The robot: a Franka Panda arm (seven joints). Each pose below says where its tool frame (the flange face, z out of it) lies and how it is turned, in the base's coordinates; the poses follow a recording.
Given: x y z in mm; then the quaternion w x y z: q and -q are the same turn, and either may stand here.
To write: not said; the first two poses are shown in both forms.
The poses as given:
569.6, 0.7, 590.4, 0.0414, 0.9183, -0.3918, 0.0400
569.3, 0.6, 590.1, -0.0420, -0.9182, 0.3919, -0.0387
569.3, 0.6, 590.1, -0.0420, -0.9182, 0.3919, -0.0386
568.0, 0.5, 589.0, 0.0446, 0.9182, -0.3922, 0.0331
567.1, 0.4, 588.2, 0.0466, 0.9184, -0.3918, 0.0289
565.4, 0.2, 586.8, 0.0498, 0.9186, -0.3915, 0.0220
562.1, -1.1, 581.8, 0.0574, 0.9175, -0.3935, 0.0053
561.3, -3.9, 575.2, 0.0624, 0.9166, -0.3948, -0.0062
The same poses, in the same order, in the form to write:
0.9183, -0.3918, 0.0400, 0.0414, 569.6, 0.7, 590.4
0.9182, -0.3919, 0.0387, 0.0420, 569.3, 0.6, 590.1
0.9182, -0.3919, 0.0386, 0.0420, 569.3, 0.6, 590.1
0.9182, -0.3922, 0.0331, 0.0446, 568.0, 0.5, 589.0
0.9184, -0.3918, 0.0289, 0.0466, 567.1, 0.4, 588.2
0.9186, -0.3915, 0.0220, 0.0498, 565.4, 0.2, 586.8
0.9175, -0.3935, 0.0053, 0.0574, 562.1, -1.1, 581.8
0.9166, -0.3948, -0.0062, 0.0624, 561.3, -3.9, 575.2

